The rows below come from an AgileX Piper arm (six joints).
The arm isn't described. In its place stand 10 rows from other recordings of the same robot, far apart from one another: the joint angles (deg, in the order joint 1, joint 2, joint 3, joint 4, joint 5, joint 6), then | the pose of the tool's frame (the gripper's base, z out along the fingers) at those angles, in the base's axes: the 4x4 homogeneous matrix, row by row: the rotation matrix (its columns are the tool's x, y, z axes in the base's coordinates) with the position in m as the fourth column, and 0 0 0 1 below.
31.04 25.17 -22.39 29.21 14.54 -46.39 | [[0.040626, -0.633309, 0.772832, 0.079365], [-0.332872, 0.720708, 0.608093, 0.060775], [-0.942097, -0.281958, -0.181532, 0.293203], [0, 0, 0, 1]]
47.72 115.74 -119.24 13.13 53.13 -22.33 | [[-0.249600, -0.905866, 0.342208, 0.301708], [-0.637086, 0.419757, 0.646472, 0.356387], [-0.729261, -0.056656, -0.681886, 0.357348], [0, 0, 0, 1]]
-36.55 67.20 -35.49 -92.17 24.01 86.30 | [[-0.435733, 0.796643, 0.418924, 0.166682], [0.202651, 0.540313, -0.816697, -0.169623], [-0.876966, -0.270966, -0.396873, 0.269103], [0, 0, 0, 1]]
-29.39 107.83 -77.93 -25.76 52.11 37.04 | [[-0.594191, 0.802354, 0.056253, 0.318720], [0.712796, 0.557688, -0.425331, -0.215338], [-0.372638, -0.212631, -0.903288, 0.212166], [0, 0, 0, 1]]
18.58 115.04 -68.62 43.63 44.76 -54.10 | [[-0.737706, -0.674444, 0.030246, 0.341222], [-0.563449, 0.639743, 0.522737, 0.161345], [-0.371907, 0.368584, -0.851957, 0.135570], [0, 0, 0, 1]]
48.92 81.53 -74.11 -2.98 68.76 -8.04 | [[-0.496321, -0.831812, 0.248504, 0.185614], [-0.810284, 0.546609, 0.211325, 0.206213], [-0.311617, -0.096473, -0.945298, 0.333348], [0, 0, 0, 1]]
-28.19 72.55 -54.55 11.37 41.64 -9.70 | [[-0.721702, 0.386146, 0.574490, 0.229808], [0.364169, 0.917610, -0.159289, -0.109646], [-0.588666, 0.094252, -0.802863, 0.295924], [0, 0, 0, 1]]
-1.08 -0.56 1.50 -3.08 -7.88 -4.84 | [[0.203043, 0.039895, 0.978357, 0.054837], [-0.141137, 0.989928, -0.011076, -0.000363], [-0.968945, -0.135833, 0.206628, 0.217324], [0, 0, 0, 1]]
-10.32 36.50 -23.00 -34.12 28.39 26.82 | [[-0.556221, 0.355957, 0.750942, 0.114775], [0.033324, 0.912449, -0.407830, -0.045569], [-0.830366, -0.201819, -0.519385, 0.259421], [0, 0, 0, 1]]
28.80 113.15 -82.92 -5.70 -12.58 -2.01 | [[-0.125255, -0.521189, 0.844200, 0.412207], [-0.219237, 0.844406, 0.488788, 0.228859], [-0.967598, -0.123856, -0.220030, 0.260447], [0, 0, 0, 1]]
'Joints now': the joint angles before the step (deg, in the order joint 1, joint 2, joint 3, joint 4, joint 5, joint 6). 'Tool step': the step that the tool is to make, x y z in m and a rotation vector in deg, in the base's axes. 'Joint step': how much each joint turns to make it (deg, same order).
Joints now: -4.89 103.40 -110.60 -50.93 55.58 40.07
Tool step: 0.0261 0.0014 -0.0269 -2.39 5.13 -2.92
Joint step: 1.27 6.36 -3.54 -3.81 4.14 0.57
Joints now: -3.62 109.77 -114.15 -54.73 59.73 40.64
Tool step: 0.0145 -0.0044 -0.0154 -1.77 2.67 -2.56
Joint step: 0.01 4.19 -3.00 -2.37 2.62 0.14
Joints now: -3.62 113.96 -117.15 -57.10 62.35 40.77
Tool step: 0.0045 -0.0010 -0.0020 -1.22 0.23 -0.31
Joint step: 0.05 1.18 -1.14 -1.27 0.21 0.00
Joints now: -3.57 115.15 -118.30 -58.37 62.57 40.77
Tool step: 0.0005 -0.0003 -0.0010 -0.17 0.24 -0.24
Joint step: 0.01 0.20 -0.09 -0.23 0.25 0.02
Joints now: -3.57 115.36 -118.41 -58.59 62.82 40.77
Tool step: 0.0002 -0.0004 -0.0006 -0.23 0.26 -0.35
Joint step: 0.01 0.18 -0.13 -0.29 0.38 0.00
